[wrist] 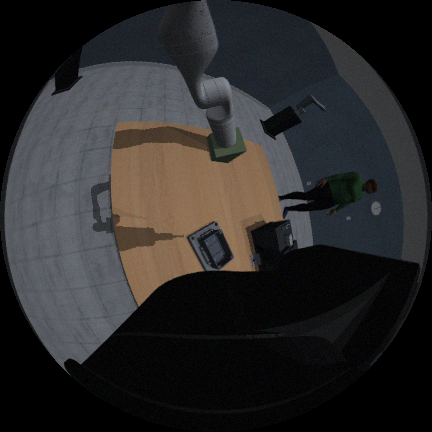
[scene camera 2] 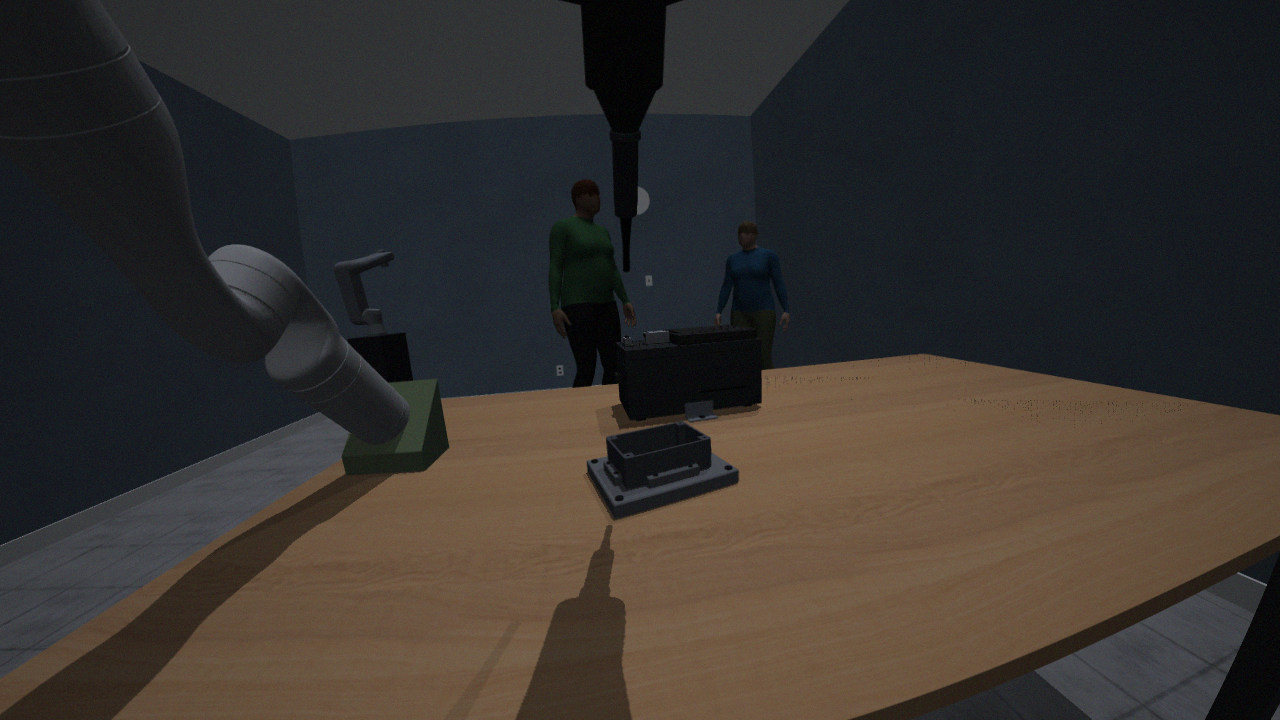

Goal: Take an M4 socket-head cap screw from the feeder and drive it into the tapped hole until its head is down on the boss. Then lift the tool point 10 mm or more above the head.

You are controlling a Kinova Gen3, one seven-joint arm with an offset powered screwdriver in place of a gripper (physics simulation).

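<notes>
My screwdriver [scene camera 2: 626, 268] points straight down in the scene view, its thin tip high above the table. A screw at the tip is too small to make out. In the wrist view the dark tool body covers the lower part, and I cannot make out the tip. The dark box-shaped feeder [scene camera 2: 689, 380] [wrist: 270, 236] stands behind the workpiece, with small light parts on top. The grey open-topped housing [scene camera 2: 660, 460] [wrist: 217, 248] sits on a flat plate [scene camera 2: 617, 504] with holes at its corners. The tapped hole and boss cannot be told apart.
A small light bracket [scene camera 2: 700, 411] stands at the feeder's front foot. The arm's base rests on a green block [scene camera 2: 429, 429] [wrist: 227, 154] at the left of the wooden table [scene camera 2: 850, 501] [wrist: 155, 190]. Two people stand beyond the table, one in green [scene camera 2: 583, 259] [wrist: 347, 187], one in blue [scene camera 2: 751, 277].
</notes>
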